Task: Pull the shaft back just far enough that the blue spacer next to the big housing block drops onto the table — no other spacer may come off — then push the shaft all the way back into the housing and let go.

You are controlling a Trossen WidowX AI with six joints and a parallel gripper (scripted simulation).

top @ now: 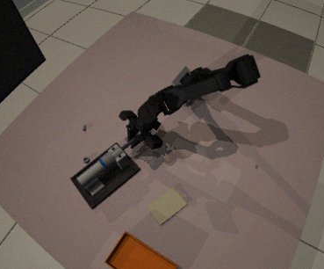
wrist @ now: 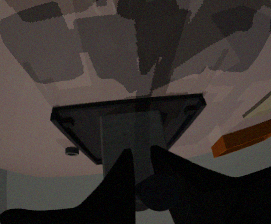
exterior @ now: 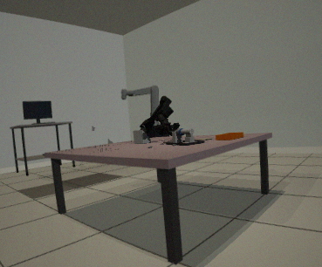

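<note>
The dark shaft lies 40 mm ahead of my gripper tip, 10 mm to the right of it and 20 mm above it. Round my gripper tip: cream card: 100 mm ahead, 230 mm to the left, 50 mm below; then blue spacer: 110 mm ahead, 30 mm to the right, 20 mm above; then tiny dark part: 30 mm ahead, 250 mm to the right, 50 mm below.
</note>
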